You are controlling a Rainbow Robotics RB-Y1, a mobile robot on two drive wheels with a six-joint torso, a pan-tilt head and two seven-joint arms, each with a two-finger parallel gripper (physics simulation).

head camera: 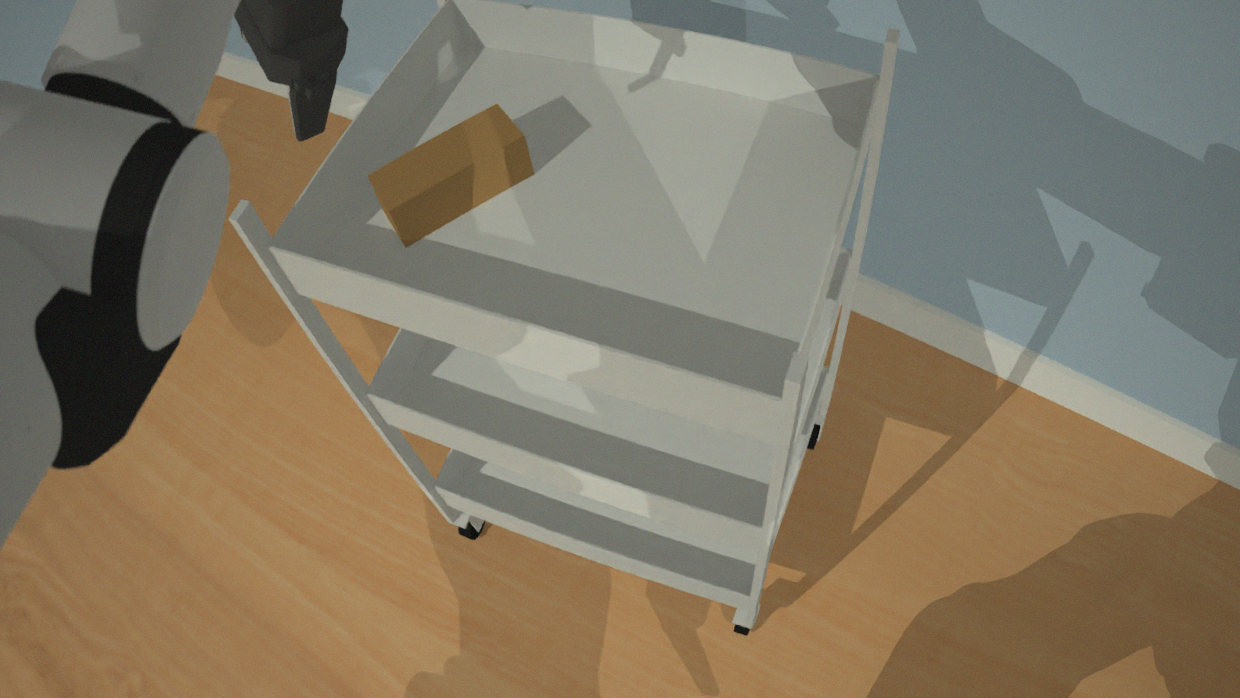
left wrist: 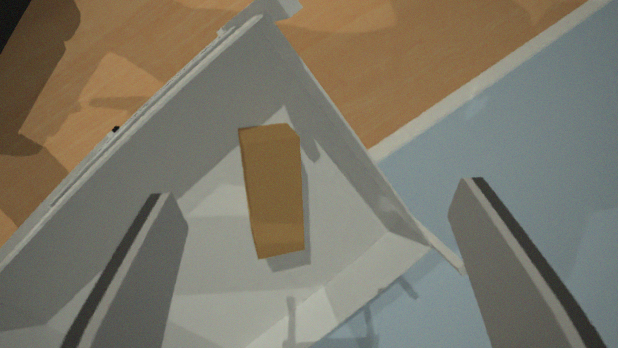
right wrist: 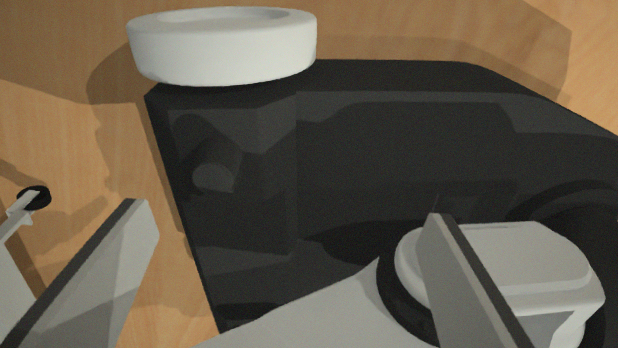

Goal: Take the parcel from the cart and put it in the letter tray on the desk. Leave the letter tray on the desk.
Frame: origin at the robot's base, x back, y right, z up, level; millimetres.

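Seen in the pictures: left gripper, fingertip midpoint: (head camera: 280,81) (left wrist: 316,204); right gripper, fingertip midpoint: (right wrist: 288,224).
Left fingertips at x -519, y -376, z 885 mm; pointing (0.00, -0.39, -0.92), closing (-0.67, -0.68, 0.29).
Offsets run from my left fingertips to a thing's top centre. "spot": to the spot under its first point. Level surfaces: height alone.
The parcel, a brown box @[dy +60, dx -78, dz -169 mm] (head camera: 451,173) (left wrist: 274,192), lies in the top tray of the white cart (head camera: 537,294) (left wrist: 165,90), near the tray's left end in the head camera view. My left gripper (head camera: 310,136) (left wrist: 316,204) is open and empty. It hangs above the cart, and in the left wrist view the parcel shows below and between its fingers, apart from them. My right gripper (right wrist: 288,224) is open and empty, over the robot's own base. The letter tray and the desk do not show in these views.
The cart has two lower shelves and stands on a wooden floor @[dz -884 mm] (head camera: 260,554) near a blue wall (head camera: 954,199) with a pale skirting board (head camera: 1041,385). The robot's black base (right wrist: 390,150) with a white wheel (right wrist: 225,55) shows in the right wrist view, with a cart caster @[spot: dy +367, dx +118, dz -847 mm] (right wrist: 36,198) at the left.
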